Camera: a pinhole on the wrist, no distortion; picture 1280 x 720 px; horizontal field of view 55.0 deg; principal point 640.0 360.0 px. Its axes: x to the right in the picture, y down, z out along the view. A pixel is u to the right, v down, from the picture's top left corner.
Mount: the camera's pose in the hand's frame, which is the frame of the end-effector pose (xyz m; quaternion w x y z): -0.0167 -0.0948 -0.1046 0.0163 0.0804 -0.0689 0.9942
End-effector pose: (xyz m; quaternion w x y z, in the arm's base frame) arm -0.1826 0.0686 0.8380 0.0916 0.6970 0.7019 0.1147
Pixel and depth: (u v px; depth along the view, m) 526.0 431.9 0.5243
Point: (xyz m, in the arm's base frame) -0.2606 0.1939 0.4051
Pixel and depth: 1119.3 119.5 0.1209
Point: -0.2586 0.0261 0.7881
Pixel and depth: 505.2 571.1 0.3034
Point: -0.3129 0.1358 0.6134
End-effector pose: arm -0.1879 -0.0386 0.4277 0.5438 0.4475 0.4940 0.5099
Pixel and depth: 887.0 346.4 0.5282
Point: 0.2575 -0.0818 0.3197
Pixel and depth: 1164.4 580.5 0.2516
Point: -0.0161 -0.1343 0.2809
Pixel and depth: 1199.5 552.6 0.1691
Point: -0.1021 -0.1157 0.2993
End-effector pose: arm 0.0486 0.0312 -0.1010 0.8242 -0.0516 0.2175 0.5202
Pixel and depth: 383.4 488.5 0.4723
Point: 0.3926 0.1670 0.1071
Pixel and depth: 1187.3 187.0 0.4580
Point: 0.1937 -0.0093 0.2915
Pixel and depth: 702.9 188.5 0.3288
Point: 0.2084 0.0756 0.0803
